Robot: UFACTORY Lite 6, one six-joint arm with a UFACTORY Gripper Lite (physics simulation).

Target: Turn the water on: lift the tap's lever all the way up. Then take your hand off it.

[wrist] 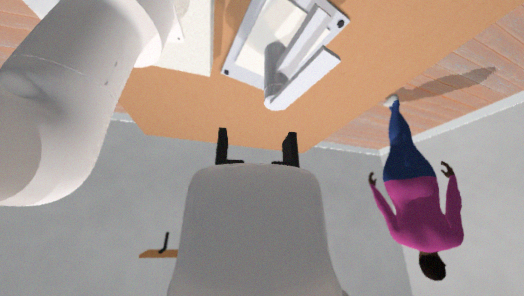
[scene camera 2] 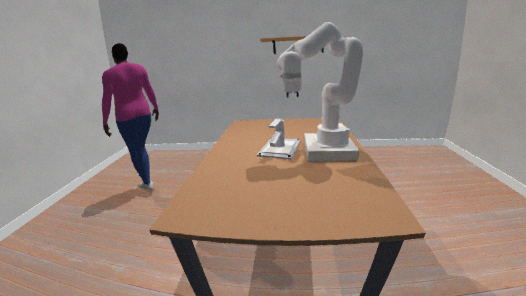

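Where they show: end effector, tool point: (wrist: pixel 256 150) (scene camera 2: pixel 292 94); arm's base, origin of the base link: (scene camera 2: pixel 329 142).
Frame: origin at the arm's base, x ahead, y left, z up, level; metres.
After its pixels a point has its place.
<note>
The white tap (scene camera 2: pixel 280 136) @[x 0.234, y -0.037, z 0.033 m] (wrist: pixel 273 65) @[x 0.222, y -0.071, z 0.029 m] stands upright on its pale base plate (scene camera 2: pixel 289 155) @[x 0.203, y 0.033, z -0.038 m] (wrist: pixel 243 47). Its flat lever (scene camera 2: pixel 275 123) @[x 0.257, y -0.017, z 0.105 m] (wrist: pixel 309 76) @[x 0.261, y -0.017, z 0.105 m] sticks out from the column's top, above the spout (scene camera 2: pixel 275 140) @[x 0.263, y 0.005, z 0.031 m] (wrist: pixel 303 42) @[x 0.259, y -0.016, z 0.035 m] and roughly the same way. In the scene view the lever looks close to level, not tipped steeply up; its exact angle is hard to tell. My gripper (scene camera 2: pixel 292 94) @[x 0.185, y 0.047, z 0.244 m] (wrist: pixel 257 132) @[x 0.185, y 0.047, z 0.244 m] is open and empty, with its two black fingers apart. It hangs well above the tap, towards the table's far end, and touches nothing.
The arm's white base block (scene camera 2: pixel 332 153) @[x 0.019, y 0.102, z -0.013 m] (wrist: pixel 195 55) @[x 0.074, y -0.092, z 0.001 m] stands on the table (scene camera 2: pixel 280 210) @[x 0.287, y 0.404, z -0.051 m] (wrist: pixel 175 107) @[x -0.061, y -0.351, z -0.051 m], right beside the tap in the scene view. A person in a pink top (scene camera 2: pixel 129 92) (wrist: pixel 415 210) is on the floor off to the left. A wooden shelf (scene camera 2: pixel 280 39) (wrist: pixel 155 254) hangs on the back wall.
</note>
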